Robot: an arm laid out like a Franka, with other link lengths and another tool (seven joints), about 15 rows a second.
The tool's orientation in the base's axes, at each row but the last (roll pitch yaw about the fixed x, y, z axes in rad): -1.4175, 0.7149, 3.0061; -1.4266, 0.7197, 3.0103; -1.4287, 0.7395, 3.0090; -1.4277, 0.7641, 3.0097; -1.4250, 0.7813, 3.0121
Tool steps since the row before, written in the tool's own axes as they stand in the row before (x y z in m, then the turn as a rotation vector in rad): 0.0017, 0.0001, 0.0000, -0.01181, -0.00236, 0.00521; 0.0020, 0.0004, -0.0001, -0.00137, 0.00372, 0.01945; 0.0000, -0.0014, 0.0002, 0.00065, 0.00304, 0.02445; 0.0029, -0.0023, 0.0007, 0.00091, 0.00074, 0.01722; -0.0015, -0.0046, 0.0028, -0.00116, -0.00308, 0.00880
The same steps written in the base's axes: -0.0012, 0.0001, -0.0012, 0.00616, -0.00567, 0.01010; -0.0012, 0.0002, -0.0016, -0.00099, -0.01982, 0.00024; -0.0009, 0.0001, 0.0010, -0.00404, -0.02431, -0.00010; -0.0038, 0.0001, -0.0003, -0.00409, -0.01676, 0.00061; -0.0027, -0.0018, 0.0046, -0.00327, -0.00790, 0.00389
